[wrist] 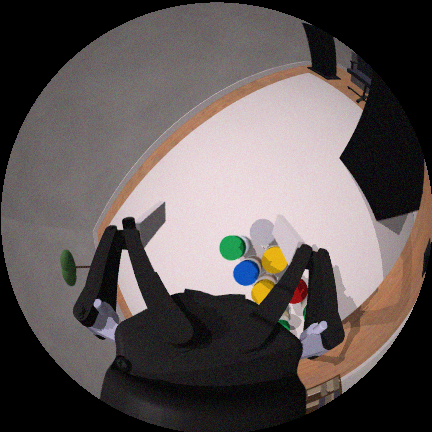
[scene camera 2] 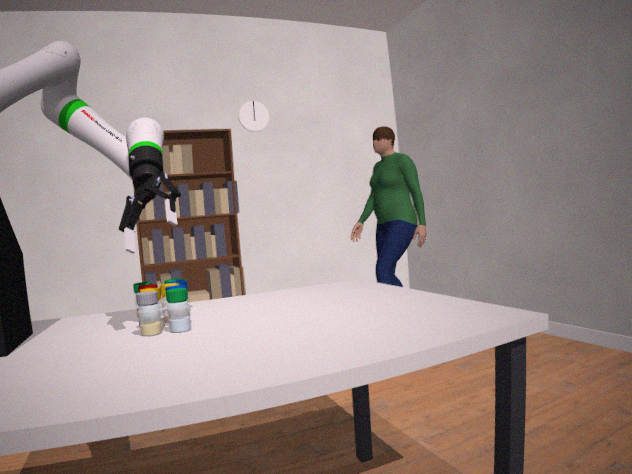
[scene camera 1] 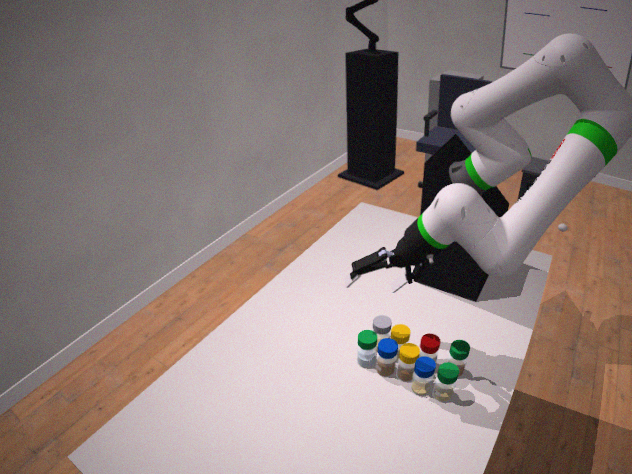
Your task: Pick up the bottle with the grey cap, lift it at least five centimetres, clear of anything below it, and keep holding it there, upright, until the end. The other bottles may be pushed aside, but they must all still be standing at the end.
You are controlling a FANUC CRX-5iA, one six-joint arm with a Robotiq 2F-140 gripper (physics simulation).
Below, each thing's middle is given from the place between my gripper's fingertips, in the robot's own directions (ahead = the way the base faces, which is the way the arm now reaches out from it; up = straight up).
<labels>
Right now the grey-capped bottle [scene camera 2: 149, 316] is 190 mm below my hand, 30 mm to the left of it and 30 mm behind it. Round my hand: blue-capped bottle [scene camera 1: 424, 369] (210 mm to the left, 190 mm below, 40 mm ahead).
</labels>
